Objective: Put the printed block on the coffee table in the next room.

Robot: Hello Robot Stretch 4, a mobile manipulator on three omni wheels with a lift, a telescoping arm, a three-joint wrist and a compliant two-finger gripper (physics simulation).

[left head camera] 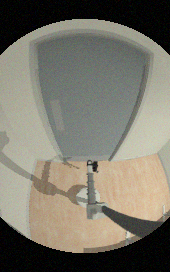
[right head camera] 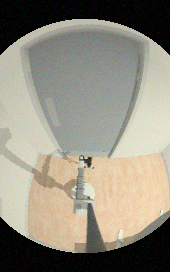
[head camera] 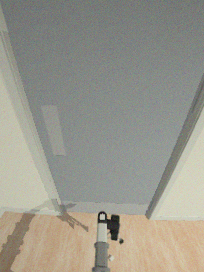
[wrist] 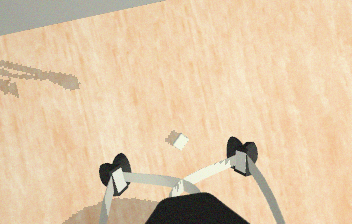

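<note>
The printed block (wrist: 180,141) (head camera: 111,258), small and off-white, lies on the wood floor. In the wrist view it shows near the middle, a little beyond the line between the fingertips and apart from them. My gripper (wrist: 178,157) is open, its two dark fingertips wide apart above the floor with no object between them. In the head view the block lies beside the arm, near one dark fingertip; the other fingertip is hidden. The coffee table does not show in these views.
A wide doorway opens ahead, between a left jamb (head camera: 37,135) and a right jamb (head camera: 175,160). Pale walls (head camera: 17,165) (head camera: 187,185) stand on both sides. Beyond the threshold is a plain grey surface (head camera: 115,100) with a lighter rectangular patch (head camera: 53,130). Shadows of the robot fall to the left.
</note>
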